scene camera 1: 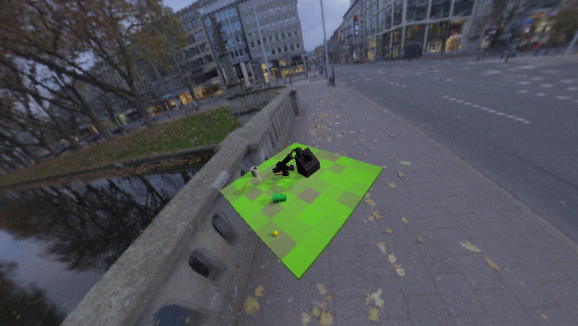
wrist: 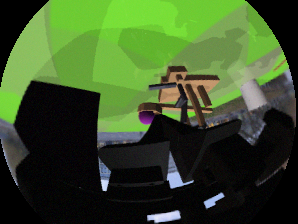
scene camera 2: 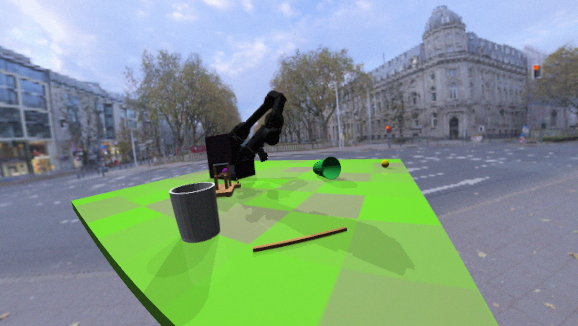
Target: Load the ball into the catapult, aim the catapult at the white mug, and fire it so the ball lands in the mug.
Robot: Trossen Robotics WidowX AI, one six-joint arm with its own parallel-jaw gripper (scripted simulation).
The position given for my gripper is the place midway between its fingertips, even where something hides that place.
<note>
My gripper (wrist: pixel 158 117) is shut, holding nothing. I also see a wooden catapult (wrist: pixel 175 85).
</note>
